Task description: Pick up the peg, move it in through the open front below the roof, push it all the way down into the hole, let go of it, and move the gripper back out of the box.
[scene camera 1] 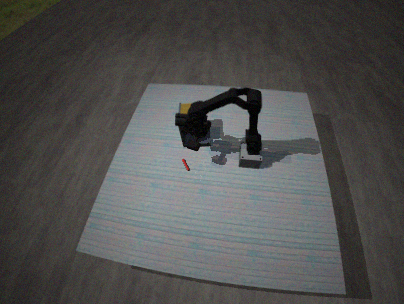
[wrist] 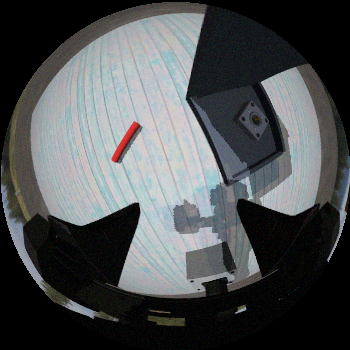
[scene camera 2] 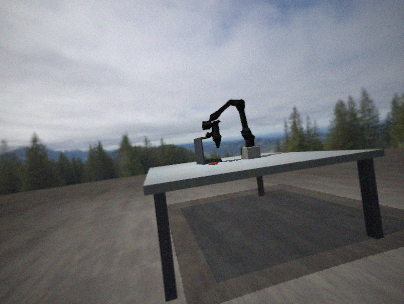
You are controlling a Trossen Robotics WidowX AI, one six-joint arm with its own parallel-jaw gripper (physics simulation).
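Frame: origin at the arm's base, x back, y down, z right, level; millimetres.
Where they show: gripper, between the fingertips: [scene camera 1: 200, 143] [wrist: 189, 206] [scene camera 2: 217, 148]; arm's base, origin of its link: [scene camera 1: 253, 149] [wrist: 215, 282] [scene camera 2: 250, 146].
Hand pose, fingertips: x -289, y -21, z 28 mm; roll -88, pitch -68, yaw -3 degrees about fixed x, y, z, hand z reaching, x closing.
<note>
Each offset is from my fingertips to the top centre of the thing. "spot": to the spot under its first point. Level surfaces: height alone.
The red peg @(dz -72, dx -92, dy +105 mm) [scene camera 1: 185, 164] [scene camera 2: 213, 163] [wrist: 125, 142] lies flat on the table, outside the box and apart from it. The box has a yellow roof @(spot: dz +167, dx -84, dy -104 mm) [scene camera 1: 185, 108] in scene camera 1, a grey upright wall [scene camera 2: 199, 151] in scene camera 2, and a dark floor tray @(spot: dz +88, dx -65, dy +111 mm) [wrist: 215, 117] in the wrist view. A square grey block with the round hole @(spot: dz +155, dx -41, dy +87 mm) [wrist: 256, 119] stands on that floor; the hole holds no peg. My gripper [scene camera 1: 191, 148] [scene camera 2: 217, 145] [wrist: 189, 206] is open and empty, pointing down above the table near the box. The arm hides part of the box in scene camera 1.
The arm's grey base [scene camera 1: 250, 159] [scene camera 2: 251, 152] [wrist: 210, 261] stands on the table @(dy +119 mm) [scene camera 1: 215, 220] [scene camera 2: 300, 162], right of the box in both scene views. The box's dark upper part @(spot: dz +90, dx -108, dy -35 mm) [wrist: 245, 45] rises at the wrist view's upper right. Arm shadows fall between box and base.
</note>
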